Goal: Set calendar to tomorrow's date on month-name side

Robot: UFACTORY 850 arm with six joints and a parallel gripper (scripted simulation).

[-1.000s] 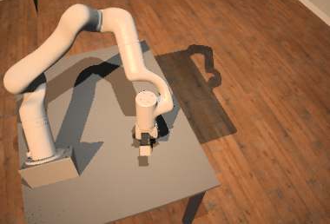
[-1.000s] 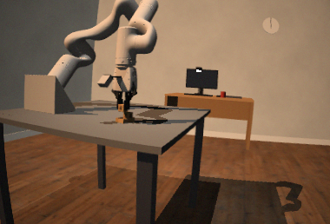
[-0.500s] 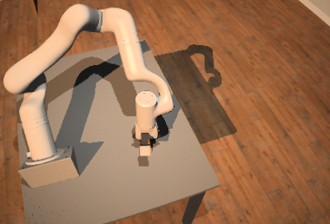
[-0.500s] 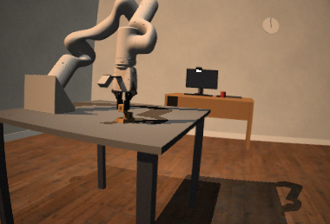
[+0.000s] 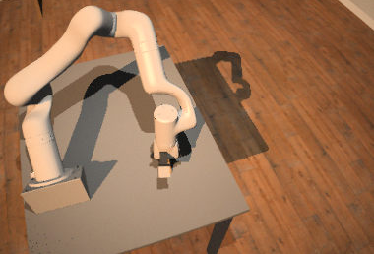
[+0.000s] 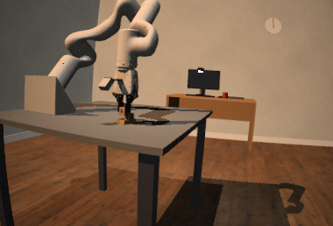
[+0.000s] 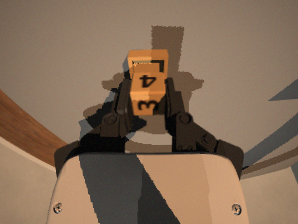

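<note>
My hand is 6 cm above the orange tray and 2 cm to the right of it. Also, from my hand: orange cube (1 cm below); then calendar cube (4 cm below, 3 cm to the left, 1 cm ahead).
</note>
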